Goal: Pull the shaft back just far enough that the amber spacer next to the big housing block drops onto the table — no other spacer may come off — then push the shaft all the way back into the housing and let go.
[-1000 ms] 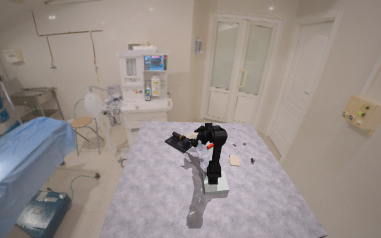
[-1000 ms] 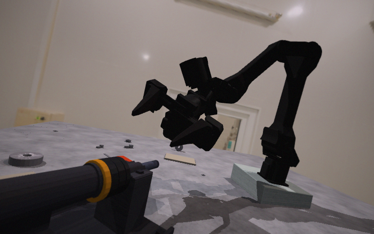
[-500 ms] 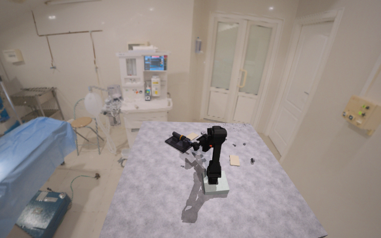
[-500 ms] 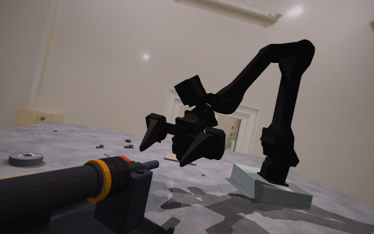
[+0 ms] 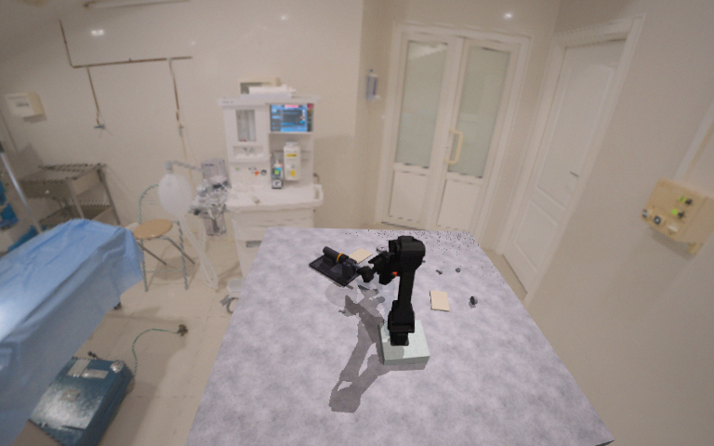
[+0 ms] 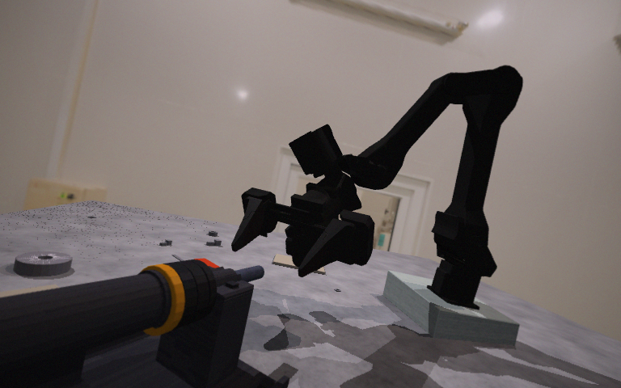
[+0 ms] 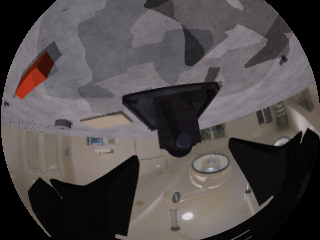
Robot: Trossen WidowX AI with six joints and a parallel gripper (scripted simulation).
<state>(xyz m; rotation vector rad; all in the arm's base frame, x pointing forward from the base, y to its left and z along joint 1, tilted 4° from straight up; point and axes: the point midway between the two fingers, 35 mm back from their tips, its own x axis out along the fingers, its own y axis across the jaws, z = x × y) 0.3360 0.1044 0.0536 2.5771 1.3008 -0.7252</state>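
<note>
Now: the shaft 50 mm ahead of my gripper tip, 70 mm to the left of it and 10 mm below it. From my gripper tip the other things lie so: red-handled tool (90 mm ahead, 200 mm to the right, 90 mm below); amber spacer (80 mm ahead, 100 mm to the left, 10 mm below); grey ring (280 mm ahead, 120 mm to the right, 80 mm below).
</note>
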